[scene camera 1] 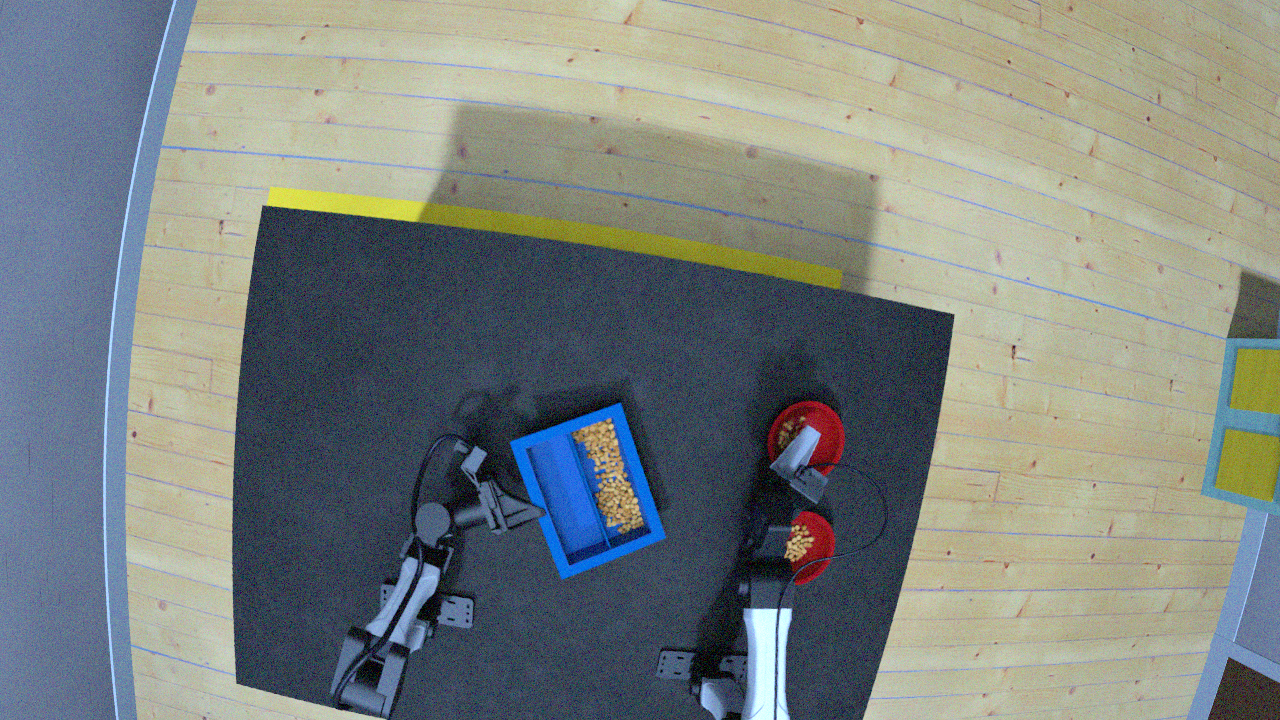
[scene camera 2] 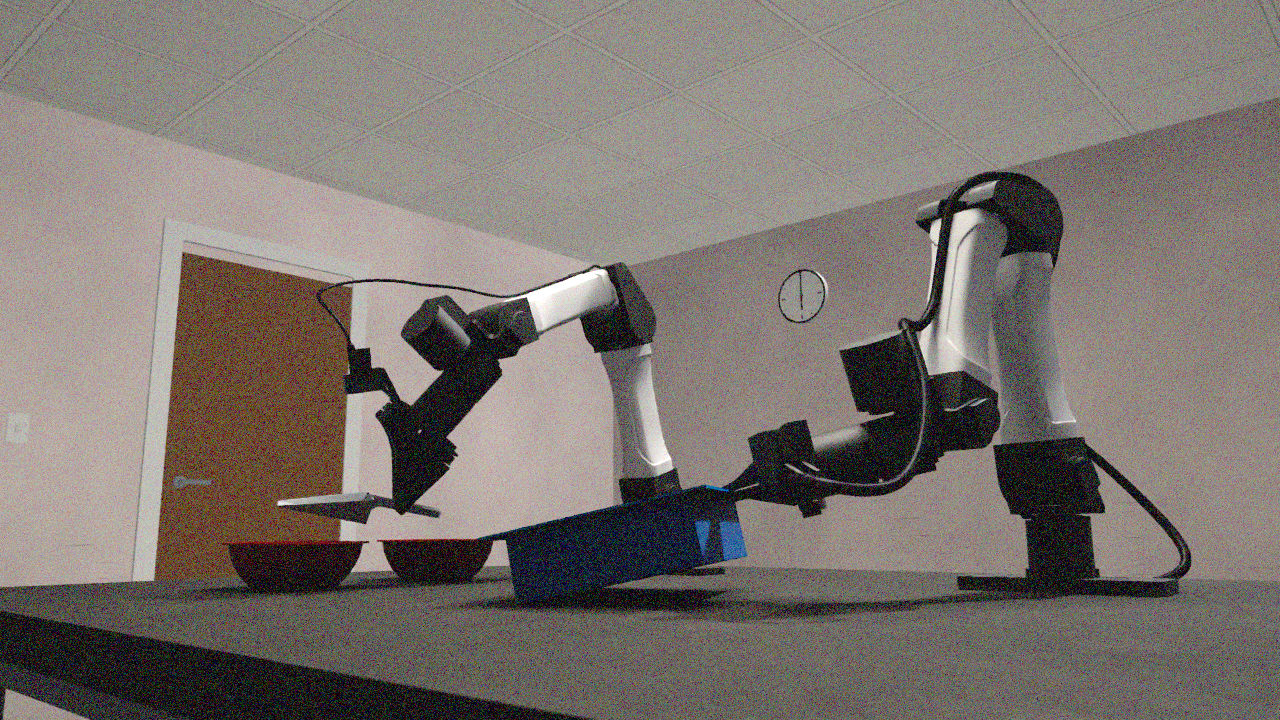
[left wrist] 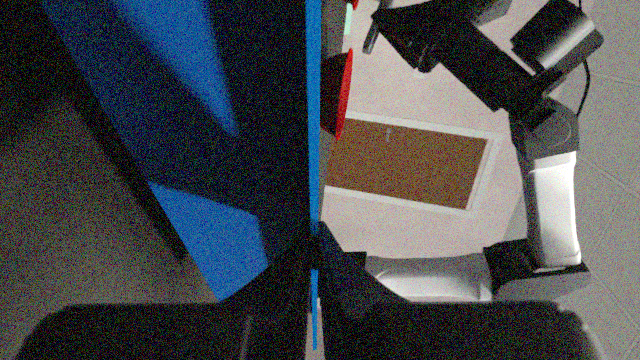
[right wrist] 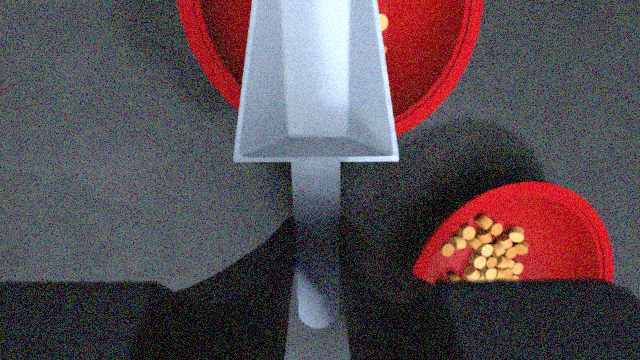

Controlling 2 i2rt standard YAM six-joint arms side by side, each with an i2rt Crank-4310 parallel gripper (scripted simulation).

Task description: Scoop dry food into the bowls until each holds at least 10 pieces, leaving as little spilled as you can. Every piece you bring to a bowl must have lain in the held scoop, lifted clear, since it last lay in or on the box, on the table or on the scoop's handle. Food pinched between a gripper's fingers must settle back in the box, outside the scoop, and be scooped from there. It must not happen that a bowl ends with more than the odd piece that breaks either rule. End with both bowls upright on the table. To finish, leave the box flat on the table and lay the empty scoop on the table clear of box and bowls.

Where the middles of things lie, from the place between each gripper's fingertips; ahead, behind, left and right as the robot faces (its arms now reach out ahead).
Now: right hand (scene camera 2: 396, 511) 90 mm past the blue box (scene camera 2: 689, 528), 330 mm to the right of it and 30 mm above it.
My left gripper (scene camera 2: 716, 496) is now 50 mm short of the blue box, 70 mm to the left of it and 40 mm above it.
